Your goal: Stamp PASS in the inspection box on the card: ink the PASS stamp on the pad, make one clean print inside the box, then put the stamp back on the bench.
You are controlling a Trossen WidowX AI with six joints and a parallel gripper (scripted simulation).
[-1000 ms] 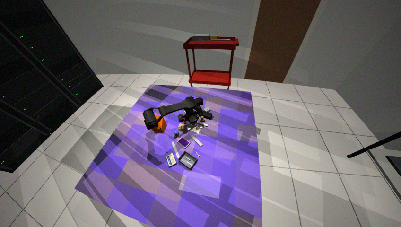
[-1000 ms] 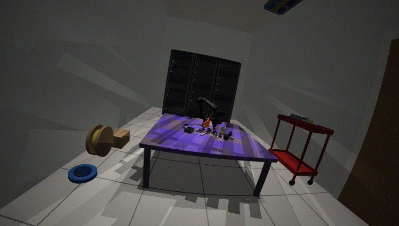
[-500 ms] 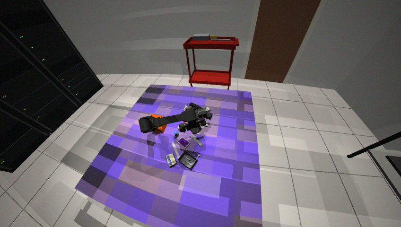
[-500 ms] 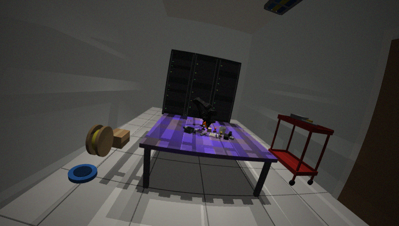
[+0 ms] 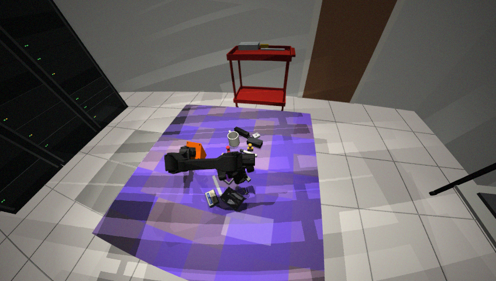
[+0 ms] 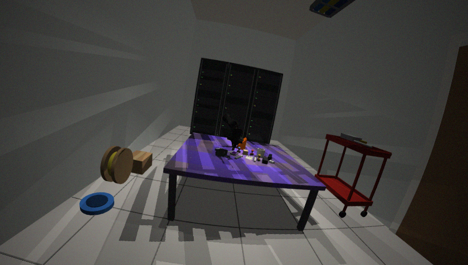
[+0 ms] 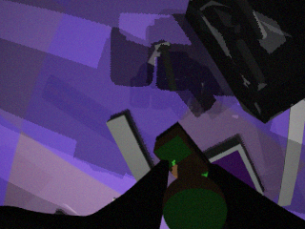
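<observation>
My gripper tip is now 40 mm short of the bolt, 50 mm to the left of it and 90 mm above it. Round my gripper tip: grey bar 10 mm ahead, 70 mm to the left, 90 mm below; then green-knobbed stamp right at my gripper tip; then ink pad 90 mm behind, 30 mm to the left, 90 mm below.
</observation>
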